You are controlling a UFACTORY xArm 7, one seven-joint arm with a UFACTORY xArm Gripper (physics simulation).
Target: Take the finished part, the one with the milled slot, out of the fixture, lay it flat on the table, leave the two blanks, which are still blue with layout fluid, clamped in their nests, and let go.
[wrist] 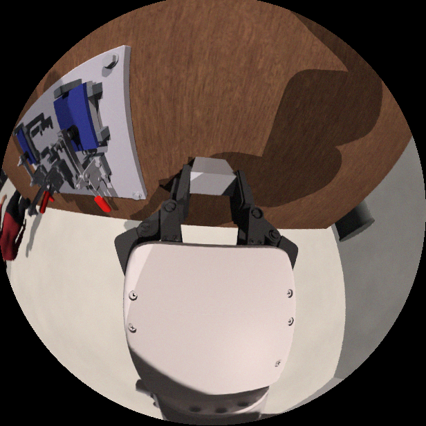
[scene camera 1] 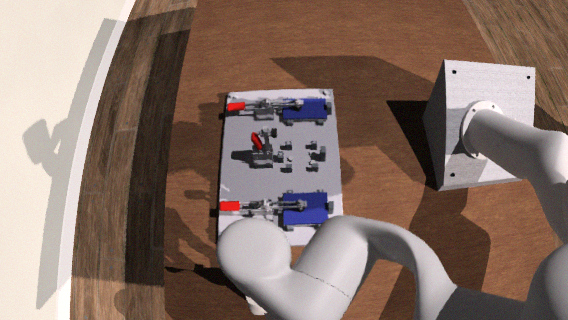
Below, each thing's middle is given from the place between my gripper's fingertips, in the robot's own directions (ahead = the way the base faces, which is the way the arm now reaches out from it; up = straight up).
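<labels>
The fixture plate point(scene camera 1: 239, 181) is 270 mm to the right of my hand, 50 mm behind it and 50 mm below it. I also see the finished part point(wrist: 208, 175), and my gripper is 10 mm short of it and 20 mm above it. Going by their middles, the finished part is the nearest to my gripper of the things named here.
</labels>
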